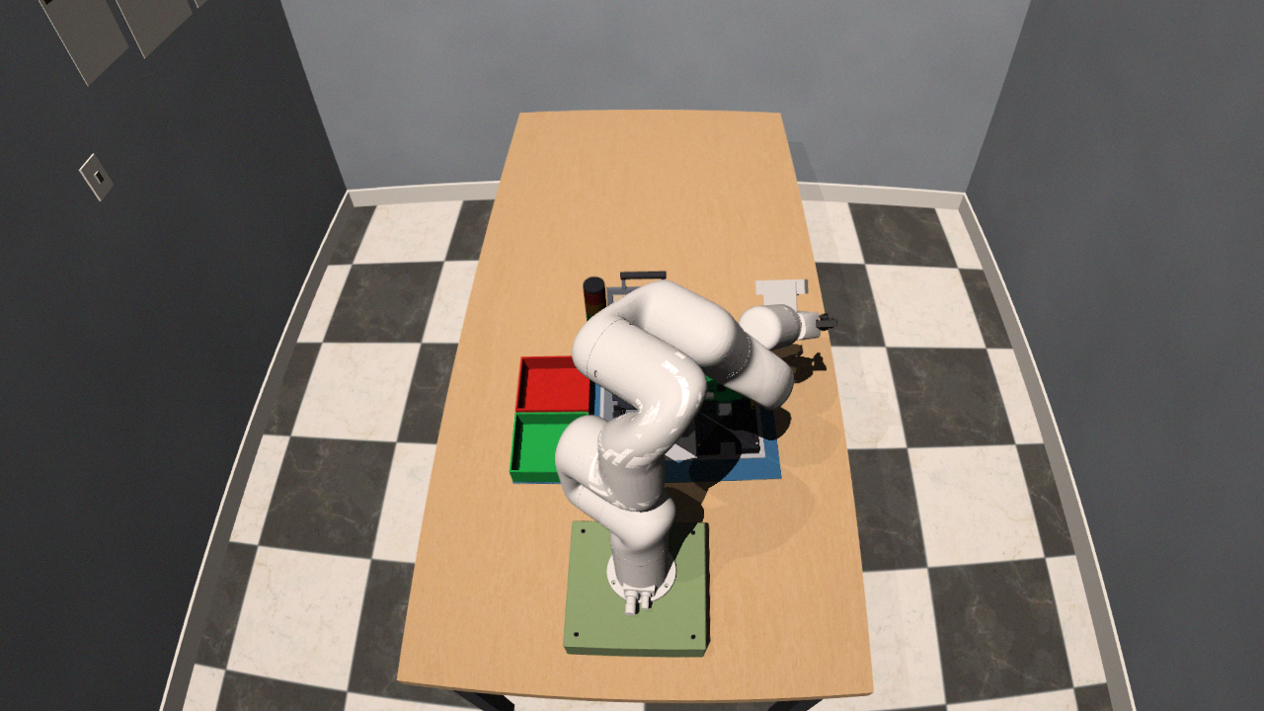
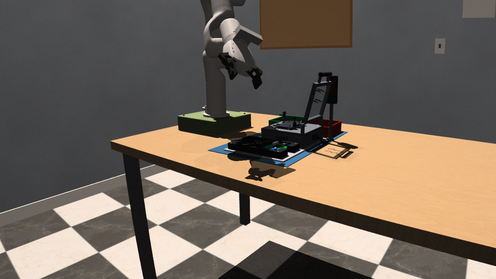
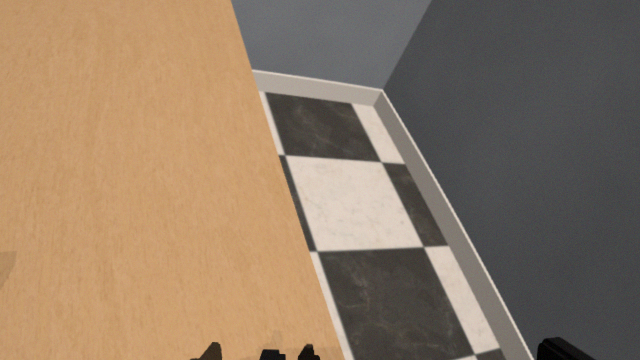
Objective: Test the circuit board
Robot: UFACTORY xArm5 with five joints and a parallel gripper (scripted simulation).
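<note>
The green circuit board is 240 mm below my hand and 140 mm to the left of it. Also, from my hand: black tab (360 mm to the left, 170 mm below, 120 mm behind); then tester lid (320 mm to the left, 80 mm below, 70 mm ahead); then red bin (510 mm to the left, 250 mm below, 20 mm behind).
</note>
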